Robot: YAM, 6 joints.
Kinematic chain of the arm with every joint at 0, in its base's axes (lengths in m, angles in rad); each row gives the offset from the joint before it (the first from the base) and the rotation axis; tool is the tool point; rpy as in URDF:
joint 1: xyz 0 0 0.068 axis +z
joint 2: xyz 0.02 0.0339 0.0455 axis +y
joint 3: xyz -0.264 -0.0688 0 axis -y
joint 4: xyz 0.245 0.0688 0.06 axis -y
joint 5: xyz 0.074 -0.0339 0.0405 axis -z
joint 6: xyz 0.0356 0 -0.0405 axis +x
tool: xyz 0 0 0 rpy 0 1.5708 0
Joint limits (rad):
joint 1: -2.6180..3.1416
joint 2: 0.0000..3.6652
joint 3: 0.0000..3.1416
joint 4: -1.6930..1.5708
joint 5: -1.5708..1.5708
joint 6: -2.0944..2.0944
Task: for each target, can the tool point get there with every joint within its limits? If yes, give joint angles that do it. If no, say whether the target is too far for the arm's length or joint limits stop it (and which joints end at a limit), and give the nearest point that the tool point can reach.
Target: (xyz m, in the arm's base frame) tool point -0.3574 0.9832 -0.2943
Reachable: no: too far | nearest point -0.2055 0.5654 -0.1176 | short by 0.478 m
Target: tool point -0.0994 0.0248 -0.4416
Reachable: no: joint limits stop it (at a limit: joint 2) | nearest point -0.1266 0.0316 -0.3605 | short by 0.086 m
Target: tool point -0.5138 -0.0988 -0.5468
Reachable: no: too far | nearest point -0.4099 -0.0124 -0.3399 | short by 0.247 m
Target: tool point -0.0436 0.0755 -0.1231
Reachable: yes | joints 2.1306 2.9543 0.7520 -0.4386 0.0897 -0.8397
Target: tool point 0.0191 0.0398 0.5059
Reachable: yes | joints 1.1572 0.9035 1.8682 -1.4440 0.0432 0.6749
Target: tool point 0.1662 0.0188 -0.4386
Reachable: no: joint limits stop it (at a limit: joint 2) | nearest point 0.1787 0.0202 -0.3737 | short by 0.066 m
